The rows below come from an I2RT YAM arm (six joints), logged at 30 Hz.
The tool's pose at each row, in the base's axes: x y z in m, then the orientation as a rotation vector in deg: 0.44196 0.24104 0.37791 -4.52 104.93 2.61; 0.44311 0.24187 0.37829 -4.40 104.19 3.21; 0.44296 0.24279 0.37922 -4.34 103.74 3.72; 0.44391 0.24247 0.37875 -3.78 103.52 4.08; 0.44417 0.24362 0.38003 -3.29 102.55 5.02; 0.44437 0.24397 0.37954 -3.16 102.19 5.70; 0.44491 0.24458 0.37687 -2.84 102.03 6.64; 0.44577 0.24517 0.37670 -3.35 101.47 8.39; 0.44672 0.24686 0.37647 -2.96 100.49 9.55; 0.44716 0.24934 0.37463 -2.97 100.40 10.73
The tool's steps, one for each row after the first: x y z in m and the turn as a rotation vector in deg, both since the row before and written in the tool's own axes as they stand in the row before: -0.00069 0.00073 0.00107 -0.35 -0.75 0.37; -0.00089 0.00093 -0.00030 -0.32 -0.46 0.29; 0.00024 -0.00040 0.00100 0.05 -0.25 0.57; -0.00131 0.00114 0.00005 -0.39 -0.99 0.80; 0.00044 0.00032 0.00033 -0.40 -0.36 0.44; 0.00250 0.00046 0.00115 -0.47 -0.17 0.72; 0.00000 0.00049 0.00093 -1.49 -0.50 0.59; 0.00010 0.00154 0.00119 -0.61 -0.98 0.85; 0.00186 0.00224 0.00111 -0.80 -0.06 0.65
